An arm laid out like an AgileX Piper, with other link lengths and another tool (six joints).
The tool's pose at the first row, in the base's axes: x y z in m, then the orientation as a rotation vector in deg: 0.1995, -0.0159, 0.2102, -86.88, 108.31, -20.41
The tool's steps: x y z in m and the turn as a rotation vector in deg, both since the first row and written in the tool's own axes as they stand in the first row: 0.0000, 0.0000, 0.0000, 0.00, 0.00, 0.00; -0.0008, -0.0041, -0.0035, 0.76, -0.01, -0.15; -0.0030, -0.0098, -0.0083, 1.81, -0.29, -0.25; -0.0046, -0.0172, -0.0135, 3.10, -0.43, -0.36; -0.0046, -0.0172, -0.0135, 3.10, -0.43, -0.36; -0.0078, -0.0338, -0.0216, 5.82, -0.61, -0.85
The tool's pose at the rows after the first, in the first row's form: 0.1995, -0.0159, 0.2102, -86.88, 108.31, -20.41; 0.2004, -0.0170, 0.2155, -86.53, 107.86, -21.15; 0.2017, -0.0175, 0.2231, -85.91, 107.10, -21.90; 0.2041, -0.0191, 0.2318, -85.16, 106.33, -22.97; 0.2041, -0.0191, 0.2318, -85.16, 106.33, -22.97; 0.2116, -0.0224, 0.2487, -83.81, 104.60, -25.40
